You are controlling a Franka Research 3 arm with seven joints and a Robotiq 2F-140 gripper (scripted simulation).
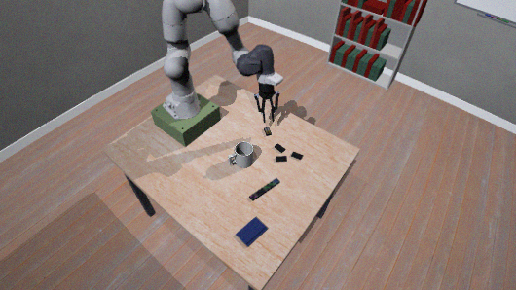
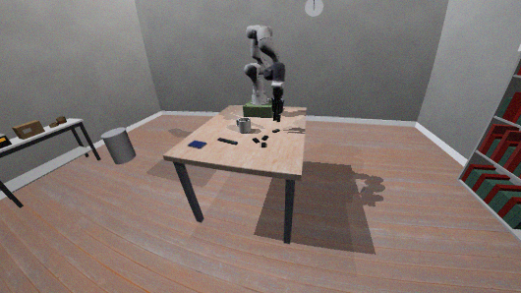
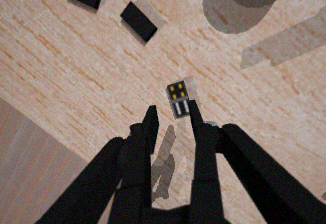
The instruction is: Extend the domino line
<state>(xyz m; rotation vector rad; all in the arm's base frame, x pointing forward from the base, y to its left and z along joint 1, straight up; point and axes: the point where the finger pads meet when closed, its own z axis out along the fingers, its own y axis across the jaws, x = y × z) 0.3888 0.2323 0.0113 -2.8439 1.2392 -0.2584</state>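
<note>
Right now the black domino is 130 mm ahead of my hand, 110 mm below it and 70 mm to the right of it. Also, from my hand: blue book: 530 mm to the right, 300 mm ahead, 110 mm below; grey mug: 250 mm to the right, 70 mm below, 30 mm ahead.
</note>
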